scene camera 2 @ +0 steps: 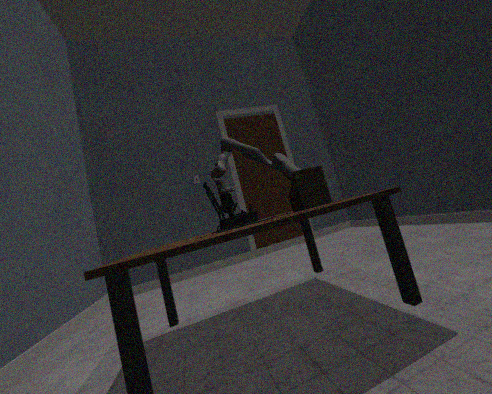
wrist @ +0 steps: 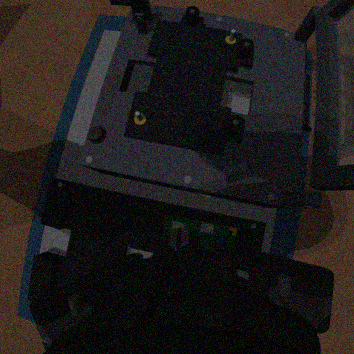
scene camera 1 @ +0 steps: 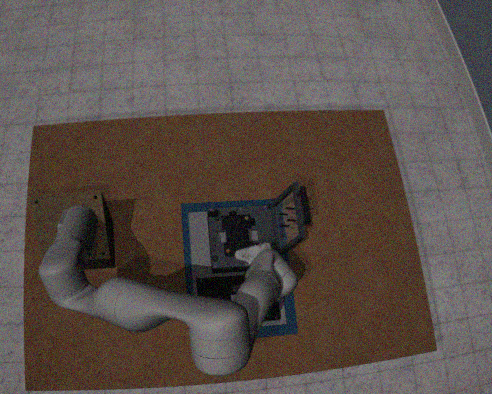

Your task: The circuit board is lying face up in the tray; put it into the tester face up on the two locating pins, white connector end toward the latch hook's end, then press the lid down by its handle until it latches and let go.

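Places are measured from the arm's base along level axes (x ahead, y left, z up), in centimetres.
Pixels of known places: gripper, fingertip midpoint: (wrist: 180, 238); arm's base at its link origin: (scene camera 2: 300, 180) (scene camera 1: 80, 221).
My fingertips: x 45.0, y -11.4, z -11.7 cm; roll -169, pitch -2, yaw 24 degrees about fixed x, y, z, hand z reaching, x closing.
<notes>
For each thing: its middle in the pictures, then the offset to it from my fingertips. "pt": a spot on its surface instead. Level surfaces: height alone.
- green circuit board at the middle of its body: (wrist: 190, 276) dx +2.1, dy -3.8, dz -3.2 cm
- dark tray at a spot on its surface: (wrist: 91, 218) (scene camera 1: 215, 289) pt dx -9.1, dy -1.4, dz -3.6 cm
- lid at the middle of its body: (scene camera 1: 287, 217) (scene camera 2: 213, 198) dx +8.6, dy +13.8, dz +13.2 cm
- blue mat at its surface level: dz -5.2 cm
- brown table at its surface level: dz -5.4 cm
The green circuit board (wrist: 211, 234) lies face up in the dark tray (wrist: 91, 218) (scene camera 1: 213, 287), its white connector (wrist: 140, 251) toward the left. My gripper (wrist: 180, 238) is shut and empty, with its fingertips low over the board's middle. In scene camera 1 my wrist hides the fingers. The grey tester (wrist: 274, 81) (scene camera 1: 217, 250) stands just beyond the tray, its black nest (wrist: 189, 88) empty. Two locating pins with yellow collars (wrist: 230, 38) (wrist: 139, 119) stand in the nest. The lid (wrist: 326, 88) (scene camera 1: 293, 216) is swung open at the right side.
Tester and tray sit on a blue mat (wrist: 60, 133) (scene camera 1: 186, 234) on the brown table (scene camera 1: 323, 164) (scene camera 2: 166, 250). A brown box (scene camera 1: 101, 231) (scene camera 2: 308, 188) stands by the arm's base at the left. The scene is dim.
</notes>
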